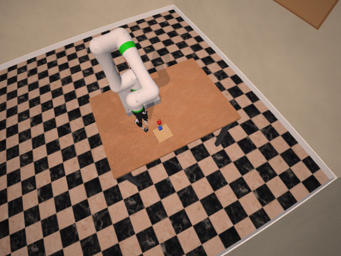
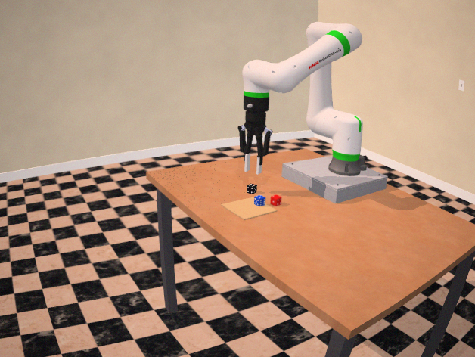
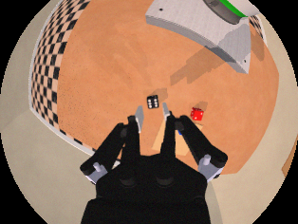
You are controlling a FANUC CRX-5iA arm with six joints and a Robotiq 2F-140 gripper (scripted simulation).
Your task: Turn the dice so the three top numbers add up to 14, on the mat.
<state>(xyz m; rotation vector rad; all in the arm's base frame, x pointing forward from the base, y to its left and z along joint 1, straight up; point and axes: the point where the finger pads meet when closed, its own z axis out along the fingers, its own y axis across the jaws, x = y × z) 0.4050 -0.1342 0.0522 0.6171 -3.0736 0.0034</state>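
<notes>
Now: the black die 100 mm below my hand. The rest, counted from my hand: blue die 110 mm to the left, 90 mm below, 60 mm ahead; tan mat 110 mm to the left, 110 mm below, 110 mm ahead; red die 140 mm to the left, 100 mm below.
</notes>
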